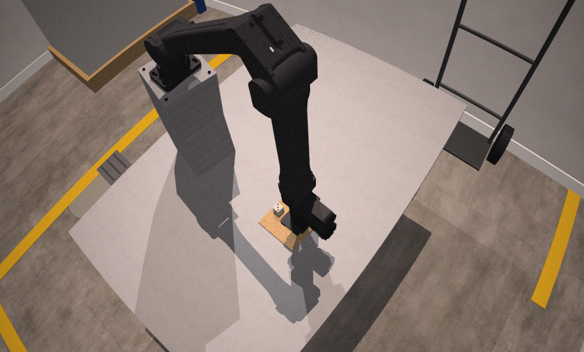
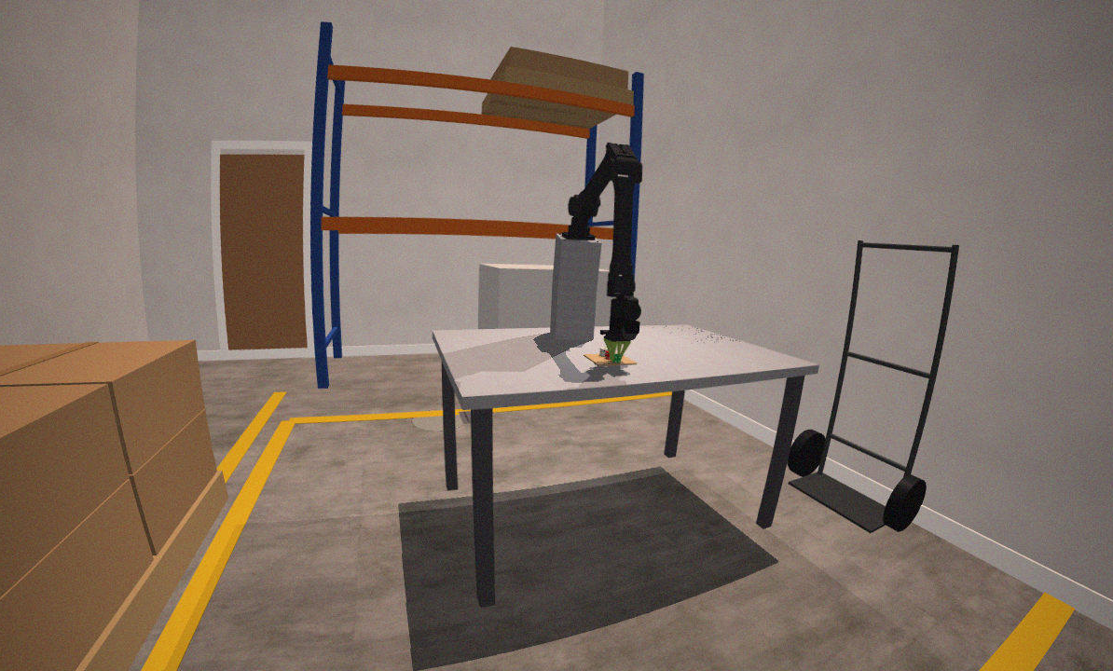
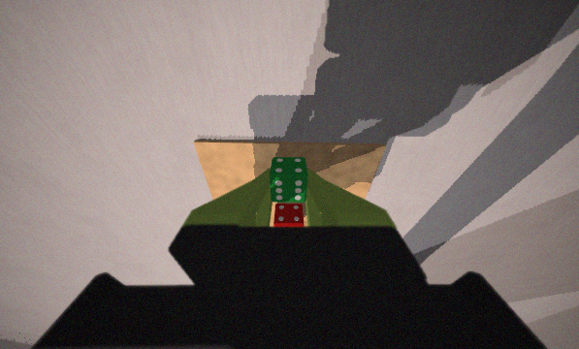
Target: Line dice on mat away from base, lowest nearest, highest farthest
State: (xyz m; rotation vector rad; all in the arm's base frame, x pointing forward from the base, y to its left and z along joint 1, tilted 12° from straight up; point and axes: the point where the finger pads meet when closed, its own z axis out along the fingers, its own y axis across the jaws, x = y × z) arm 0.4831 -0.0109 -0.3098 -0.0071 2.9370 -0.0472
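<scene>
The green die is right at my hand. Also, from my hand: red die: 5 cm behind; then tan mat: 5 cm behind, 1 cm below; then white die: 9 cm behind.
</scene>
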